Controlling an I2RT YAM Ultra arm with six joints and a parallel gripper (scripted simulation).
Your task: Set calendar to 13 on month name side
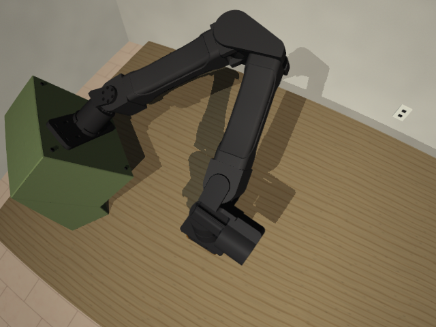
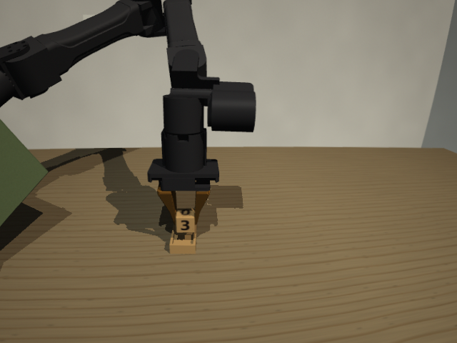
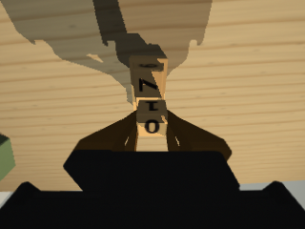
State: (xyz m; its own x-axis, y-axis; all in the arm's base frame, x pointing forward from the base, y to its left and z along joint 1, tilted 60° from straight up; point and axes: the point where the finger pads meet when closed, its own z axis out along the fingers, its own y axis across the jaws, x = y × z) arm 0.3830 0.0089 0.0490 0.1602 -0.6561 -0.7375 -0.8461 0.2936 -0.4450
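Now: hand 5 cm above the wooden tray, 1 cm to the right of it and 1 cm past it. Round my hand: wooden cube (right at my hand).
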